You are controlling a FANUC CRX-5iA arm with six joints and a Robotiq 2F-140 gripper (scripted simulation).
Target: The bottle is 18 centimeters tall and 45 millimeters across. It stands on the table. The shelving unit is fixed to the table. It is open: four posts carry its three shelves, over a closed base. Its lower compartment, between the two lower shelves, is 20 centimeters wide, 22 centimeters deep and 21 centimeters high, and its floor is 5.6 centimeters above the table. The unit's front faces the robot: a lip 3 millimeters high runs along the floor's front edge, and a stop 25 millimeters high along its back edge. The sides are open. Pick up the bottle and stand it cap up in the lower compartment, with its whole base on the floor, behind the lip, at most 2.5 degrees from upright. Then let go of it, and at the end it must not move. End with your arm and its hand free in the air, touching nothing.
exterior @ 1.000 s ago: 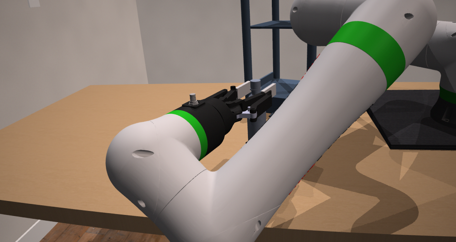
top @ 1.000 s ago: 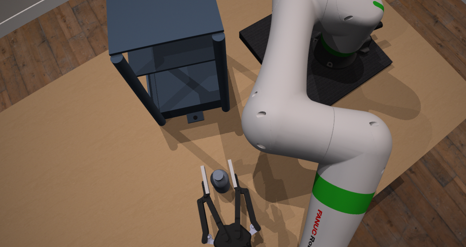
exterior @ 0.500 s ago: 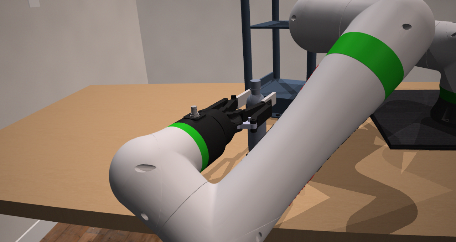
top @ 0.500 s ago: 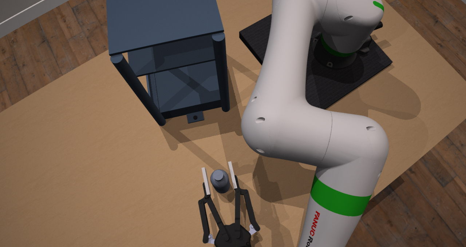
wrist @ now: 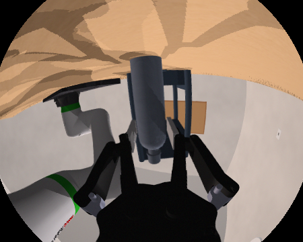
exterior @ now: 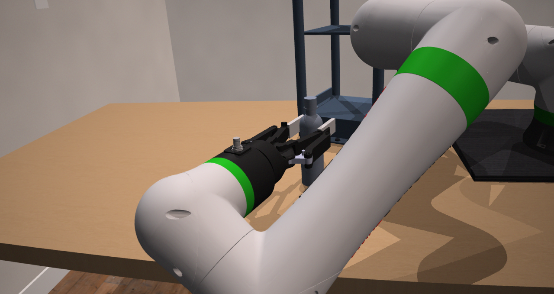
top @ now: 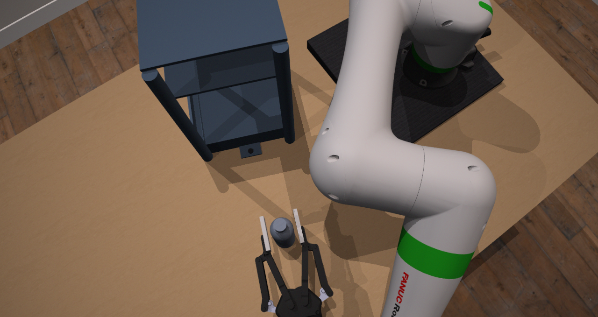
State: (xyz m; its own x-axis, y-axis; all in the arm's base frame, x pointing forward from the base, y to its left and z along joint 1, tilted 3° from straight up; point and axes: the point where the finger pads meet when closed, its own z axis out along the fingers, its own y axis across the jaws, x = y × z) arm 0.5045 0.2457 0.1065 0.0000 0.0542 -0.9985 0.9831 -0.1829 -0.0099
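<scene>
The grey bottle is right at my hand. From my hand the other things lie so: shelving unit (2 cm behind, 34 cm to the right, 7 cm above).
</scene>
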